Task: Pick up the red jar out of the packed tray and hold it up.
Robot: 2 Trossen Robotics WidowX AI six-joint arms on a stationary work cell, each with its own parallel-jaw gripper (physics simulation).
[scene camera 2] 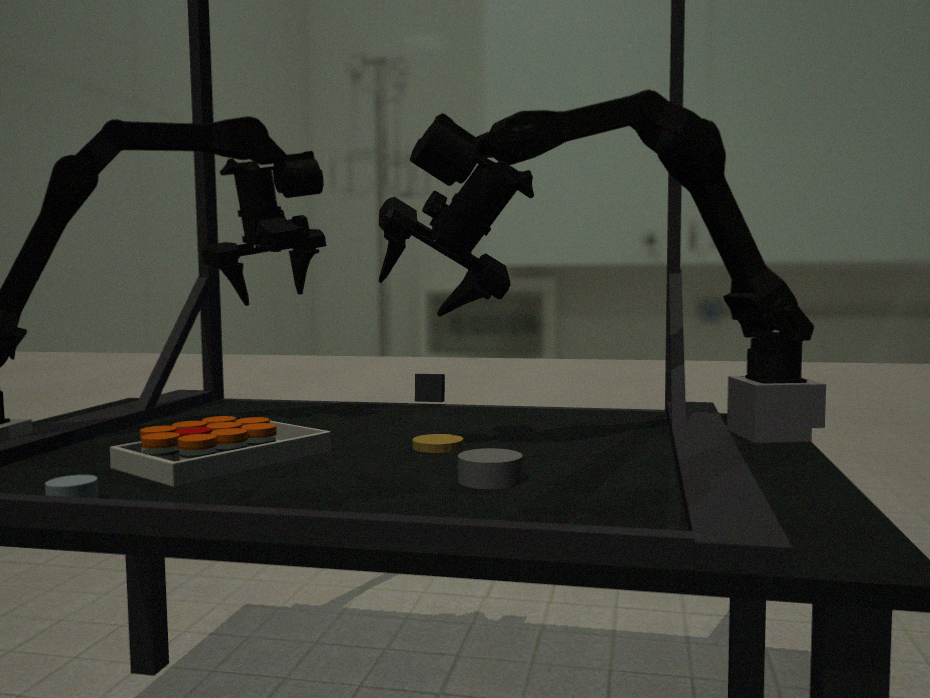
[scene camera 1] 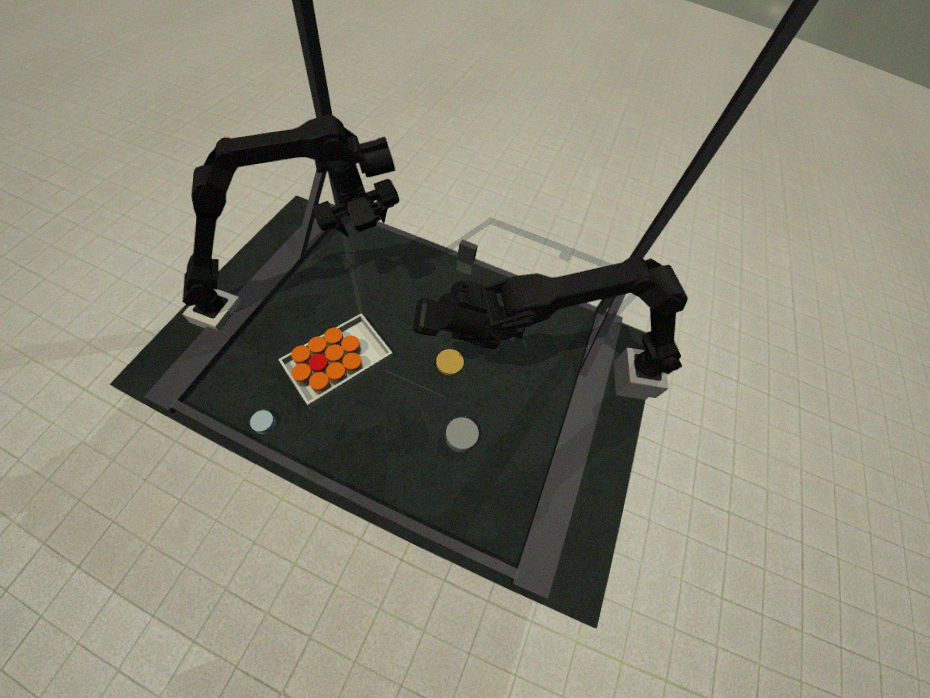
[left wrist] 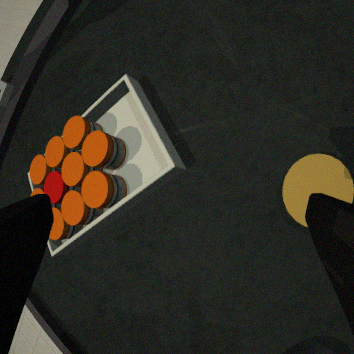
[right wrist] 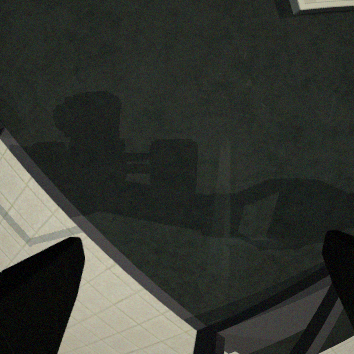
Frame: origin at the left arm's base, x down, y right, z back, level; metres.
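Seen in the pictures: left gripper, fingertip midpoint: [scene camera 2: 409, 298] [scene camera 1: 437, 326] [left wrist: 181, 207]; right gripper, fingertip midpoint: [scene camera 2: 274, 299] [right wrist: 208, 249]; left arm's base, link origin: [scene camera 2: 775, 380] [scene camera 1: 647, 367]; right arm's base, link origin: [scene camera 1: 210, 305].
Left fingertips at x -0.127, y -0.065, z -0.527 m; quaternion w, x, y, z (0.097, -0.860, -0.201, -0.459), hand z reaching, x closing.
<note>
Pixels of each thing's top centre, then the offset from my left fingertips to it.
- red jar, top centre: [scene camera 2: 193, 430] [left wrist: 52, 186] [scene camera 1: 317, 361] dx +0.161, dy -0.050, dz -0.273 m
- white tray, top centre: [left wrist: 81, 169] [scene camera 2: 224, 438] [scene camera 1: 336, 355] dx +0.180, dy -0.017, dz -0.242 m
- yellow disc, top centre: [left wrist: 317, 190] [scene camera 2: 437, 438] [scene camera 1: 450, 361] dx +0.195, dy +0.029, dz +0.036 m
- grey cylinder, top centre: [scene camera 2: 490, 455] [scene camera 1: 462, 432] dx +0.177, dy -0.158, dz +0.091 m
- pale blue round thing, top centre: [scene camera 2: 71, 480] [scene camera 1: 261, 420] dx +0.183, dy -0.206, dz -0.359 m
The red jar [scene camera 1: 317, 362] [scene camera 2: 193, 431] [left wrist: 54, 187] stands upright in the white tray [scene camera 1: 377, 333] [scene camera 2: 251, 455] [left wrist: 155, 131], with orange-lidded jars packed around it. Its body is hidden by them; its red lid shows. In the right wrist view a corner of the tray [right wrist: 325, 6] shows at the top right. My right gripper [scene camera 2: 272, 297] [right wrist: 208, 249] is open and empty, high above the table, behind the tray in scene camera 1. My left gripper [scene camera 2: 409, 297] [left wrist: 181, 207] is open and empty, high above the table to the right of the tray.
A yellow disc [scene camera 1: 449, 362] [scene camera 2: 437, 443] [left wrist: 315, 175] lies right of the tray. A grey cylinder [scene camera 1: 461, 433] [scene camera 2: 489, 468] stands nearer the front. A pale blue round thing [scene camera 1: 261, 420] [scene camera 2: 71, 486] stands at the front left. Frame posts [scene camera 1: 312, 63] [scene camera 2: 676, 150] rise beside the arms.
</note>
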